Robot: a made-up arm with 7 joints.
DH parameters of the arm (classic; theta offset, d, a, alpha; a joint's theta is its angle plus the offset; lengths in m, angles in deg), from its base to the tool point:
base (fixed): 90 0.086 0 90
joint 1: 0 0.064 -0.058 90
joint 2: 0 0.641 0.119 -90
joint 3: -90 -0.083 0.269 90
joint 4: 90 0.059 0.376 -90
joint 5: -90 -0.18 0.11 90
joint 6: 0 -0.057 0.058 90
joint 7: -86 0 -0.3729 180
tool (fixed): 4 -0.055 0 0
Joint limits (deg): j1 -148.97..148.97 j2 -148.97..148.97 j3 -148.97..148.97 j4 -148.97..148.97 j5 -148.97..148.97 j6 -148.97..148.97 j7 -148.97..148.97
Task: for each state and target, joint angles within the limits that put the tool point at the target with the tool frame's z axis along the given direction. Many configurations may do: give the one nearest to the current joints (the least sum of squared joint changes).
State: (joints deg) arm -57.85 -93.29 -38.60 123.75 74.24 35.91 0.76
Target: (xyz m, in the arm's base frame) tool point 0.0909 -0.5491 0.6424 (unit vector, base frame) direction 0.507 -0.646 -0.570
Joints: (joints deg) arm -75.29 -79.18 -30.29 148.97 88.61 59.45 -26.54
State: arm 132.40 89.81 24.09 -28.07 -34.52 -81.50 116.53
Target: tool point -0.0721 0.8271 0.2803 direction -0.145 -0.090 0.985
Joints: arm 123.82 109.05 25.34 11.03 -54.16 -95.47 98.25
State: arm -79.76 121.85 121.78 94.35 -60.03 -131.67 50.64
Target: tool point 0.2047 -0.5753 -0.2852 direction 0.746 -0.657 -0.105
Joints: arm -60.96 115.45 90.73 81.81 -50.55 -89.67 66.69
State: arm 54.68 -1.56 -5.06 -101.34 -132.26 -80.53 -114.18
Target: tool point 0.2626 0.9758 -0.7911 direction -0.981 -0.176 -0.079
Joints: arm 81.37 -53.81 -32.53 -65.74 -124.98 -112.80 -127.00
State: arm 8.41 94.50 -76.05 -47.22 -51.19 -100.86 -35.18
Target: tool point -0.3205 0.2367 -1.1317 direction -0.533 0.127 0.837
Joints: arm 7.11 66.06 -36.92 -41.77 -36.45 -88.54 -43.24
